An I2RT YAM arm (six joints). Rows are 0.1 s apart.
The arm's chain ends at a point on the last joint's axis. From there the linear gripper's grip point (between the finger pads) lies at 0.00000 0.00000 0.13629 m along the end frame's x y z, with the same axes.
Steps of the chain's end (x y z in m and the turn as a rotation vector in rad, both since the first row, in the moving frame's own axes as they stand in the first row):
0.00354 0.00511 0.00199 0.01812 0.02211 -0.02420
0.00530 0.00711 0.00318 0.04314 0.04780 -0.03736
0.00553 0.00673 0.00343 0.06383 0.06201 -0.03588
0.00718 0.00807 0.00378 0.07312 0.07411 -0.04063
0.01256 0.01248 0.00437 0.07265 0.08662 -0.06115
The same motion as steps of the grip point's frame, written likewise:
0.00652 0.00260 0.00193 0.01812 0.02211 -0.02420
0.01170 0.00111 0.00290 0.04314 0.04780 -0.03736
0.01381 -0.00211 0.00289 0.06383 0.06201 -0.03588
0.01706 -0.00208 0.00304 0.07312 0.07411 -0.04063
0.02403 0.00225 0.00350 0.07265 0.08662 -0.06115

